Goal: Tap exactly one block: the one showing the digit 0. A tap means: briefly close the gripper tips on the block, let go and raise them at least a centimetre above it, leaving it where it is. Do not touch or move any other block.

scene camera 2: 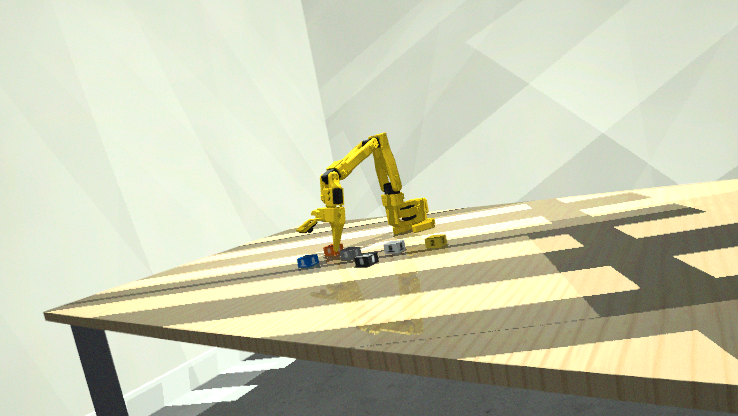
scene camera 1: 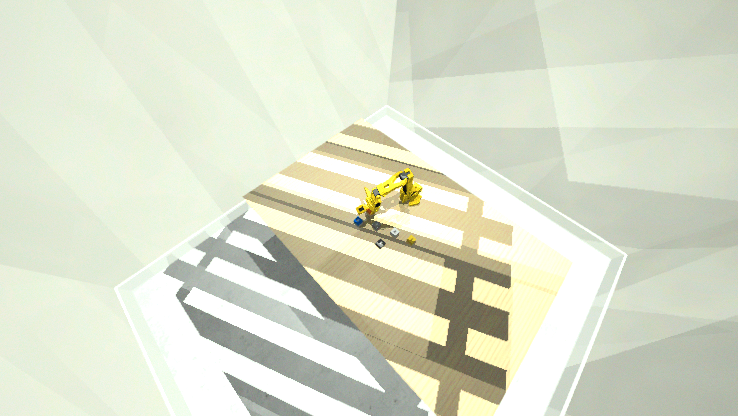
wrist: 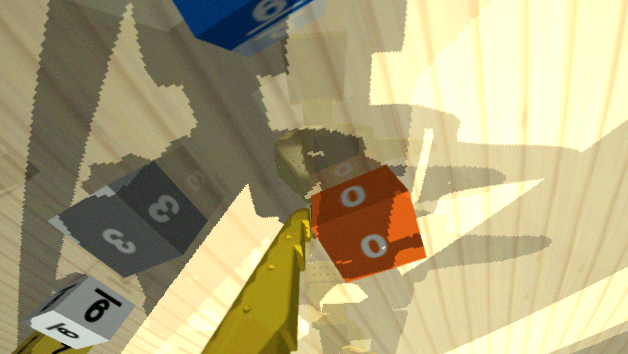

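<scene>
The orange block [scene camera 1: 369, 211] [scene camera 2: 328, 251] [wrist: 362, 220] shows the digit 0 on two faces in the wrist view and sits on the table. My gripper [scene camera 1: 364, 214] [scene camera 2: 320, 240] is fully open, with its moving jaw swung out of the wrist view. The notched fixed jaw [wrist: 272, 285] points down, its tip low and close beside the left side of the orange block in the wrist view. In scene camera 2 this jaw partly covers the block. Whether the tip touches the block cannot be told. No block is held.
A blue block [scene camera 1: 358, 221] [scene camera 2: 308, 260] [wrist: 215, 20] and a grey block with a 3 [scene camera 1: 376, 225] [scene camera 2: 350, 253] [wrist: 150, 215] are near the orange one. A black block [scene camera 1: 380, 243] [scene camera 2: 366, 259], a white block [scene camera 1: 394, 232] [scene camera 2: 394, 247] [wrist: 95, 315] and a yellow block [scene camera 1: 411, 239] [scene camera 2: 435, 241] stand farther off.
</scene>
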